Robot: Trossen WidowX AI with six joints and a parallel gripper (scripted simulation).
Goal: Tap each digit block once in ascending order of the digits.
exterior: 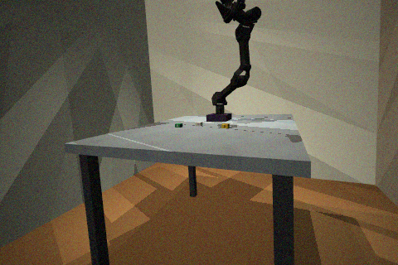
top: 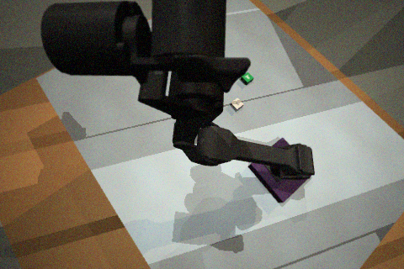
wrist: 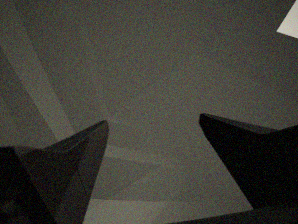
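Right now the white block is 5 cm behind my gripper tip, 16 cm to the right of it and 63 cm below it. Also, from my gripper tip: yellow block: 2 cm to the left, 63 cm below; green block: 1 cm ahead, 26 cm to the right, 63 cm below.
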